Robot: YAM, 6 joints.
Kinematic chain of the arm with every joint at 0, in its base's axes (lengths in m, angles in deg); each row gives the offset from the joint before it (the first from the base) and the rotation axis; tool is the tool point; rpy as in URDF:
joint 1: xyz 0 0 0.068 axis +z
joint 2: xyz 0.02 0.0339 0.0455 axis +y
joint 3: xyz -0.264 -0.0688 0 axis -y
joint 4: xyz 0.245 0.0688 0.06 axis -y
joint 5: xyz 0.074 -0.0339 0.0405 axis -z
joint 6: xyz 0.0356 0 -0.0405 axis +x
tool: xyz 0 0 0 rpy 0 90 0
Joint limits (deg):
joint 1: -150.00..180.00
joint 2: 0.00..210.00
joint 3: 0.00..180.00
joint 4: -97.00..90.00
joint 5: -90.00..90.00
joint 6: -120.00..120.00
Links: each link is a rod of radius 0.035 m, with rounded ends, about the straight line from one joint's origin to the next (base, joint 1, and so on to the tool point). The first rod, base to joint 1, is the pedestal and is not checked.
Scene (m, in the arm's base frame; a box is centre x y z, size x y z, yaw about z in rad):
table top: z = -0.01
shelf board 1: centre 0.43 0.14 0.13 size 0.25 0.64 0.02 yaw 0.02
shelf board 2: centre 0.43 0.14 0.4 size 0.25 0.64 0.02 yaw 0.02
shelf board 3: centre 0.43 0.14 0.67 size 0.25 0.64 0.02 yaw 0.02
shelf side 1: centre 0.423 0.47 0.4 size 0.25 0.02 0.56 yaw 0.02
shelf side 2: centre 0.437 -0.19 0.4 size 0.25 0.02 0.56 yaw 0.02
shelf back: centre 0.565 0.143 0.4 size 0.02 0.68 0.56 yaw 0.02
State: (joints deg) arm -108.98 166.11 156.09 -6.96 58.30 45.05
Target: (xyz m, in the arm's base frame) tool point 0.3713 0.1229 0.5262
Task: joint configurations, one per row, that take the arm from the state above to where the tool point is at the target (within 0.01 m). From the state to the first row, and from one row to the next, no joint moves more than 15 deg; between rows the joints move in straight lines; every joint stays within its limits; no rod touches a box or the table.
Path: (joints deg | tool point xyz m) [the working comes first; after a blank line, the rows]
Joints at the target: 23.01 112.66 143.68 -36.56 64.18 45.05
Straight joint move there: touches shelf board 2, shelf side 2.

1: -94.14 152.74 155.55 -7.23 64.64 41.44 | -0.0743 -0.5816 0.2995
2: -79.29 139.36 155.02 -7.50 70.98 37.82 | 0.0645 -0.5219 0.4215
3: -64.45 125.99 154.48 -7.77 77.32 34.21 | 0.1577 -0.4105 0.5257
4: -49.61 112.62 153.95 -8.04 83.66 30.60 | 0.1876 -0.2751 0.6068
5: -34.76 99.25 153.41 -8.31 90.00 26.98 | 0.1512 -0.1483 0.6609
6: -20.54 96.42 146.63 -18.62 85.08 30.60 | 0.1990 -0.1125 0.6429
7: -6.31 93.60 139.85 -28.93 80.16 34.21 | 0.2338 -0.0611 0.6193
8: 7.91 90.77 133.07 -39.24 75.24 37.82 | 0.2497 -0.0001 0.5912
9: 22.14 87.95 126.28 -49.55 70.32 41.44 | 0.2441 0.0631 0.5596
10: 36.36 85.12 119.50 -59.85 65.40 45.05 | 0.2173 0.1198 0.5262
11: 29.69 98.89 131.59 -48.21 64.79 45.05 | 0.2944 0.1308 0.5333
12: 23.01 112.66 143.68 -36.56 64.18 45.05 | 0.3713 0.1229 0.5262

